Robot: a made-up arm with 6 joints.
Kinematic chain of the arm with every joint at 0, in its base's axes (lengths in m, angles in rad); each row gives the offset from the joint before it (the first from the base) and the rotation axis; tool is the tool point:
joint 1: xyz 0 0 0.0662 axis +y
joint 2: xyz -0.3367 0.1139 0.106 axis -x
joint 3: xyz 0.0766 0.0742 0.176 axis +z
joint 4: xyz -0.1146 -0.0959 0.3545 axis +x
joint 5: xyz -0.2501 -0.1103 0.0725 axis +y
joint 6: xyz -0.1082 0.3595 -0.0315 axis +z
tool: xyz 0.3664 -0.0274 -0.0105
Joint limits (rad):
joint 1: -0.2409..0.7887
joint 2: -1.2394..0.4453
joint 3: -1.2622..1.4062
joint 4: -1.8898..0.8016
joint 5: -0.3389..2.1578
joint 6: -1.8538..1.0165
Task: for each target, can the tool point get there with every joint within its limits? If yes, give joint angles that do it. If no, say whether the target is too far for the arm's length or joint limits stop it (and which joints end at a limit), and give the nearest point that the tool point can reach.
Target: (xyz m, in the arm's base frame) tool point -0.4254 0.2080 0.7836
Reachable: yes | joints 0.6187 0.0446 0.1600 -0.5674 1.9367 0.2538
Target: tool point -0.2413 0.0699 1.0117
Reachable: yes | joints 0.4004 -0.4869 -0.9415 -0.7281 0.2908 -1.1378
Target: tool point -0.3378 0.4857 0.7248
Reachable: yes | joints 0.3581 0.0402 -0.9239 -0.0232 1.5244 -0.5335
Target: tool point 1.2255 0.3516 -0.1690
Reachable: no: joint limits stop it (at a limit: joint 1, joint 3, joint 5, joint 6) | nearest point 0.5931 0.3658 0.5183 | short by 0.934 m
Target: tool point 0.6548 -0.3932 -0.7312
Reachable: no: joint limits stop it (at a limit: joint 1, joint 2, joint 3, joint 4, joint 5) | nearest point 0.0305 -0.2529 -0.2338 | short by 0.810 m
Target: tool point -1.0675 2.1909 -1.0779
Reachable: no: too far | nearest point -0.5554 0.8578 0.1077 | short by 1.856 m
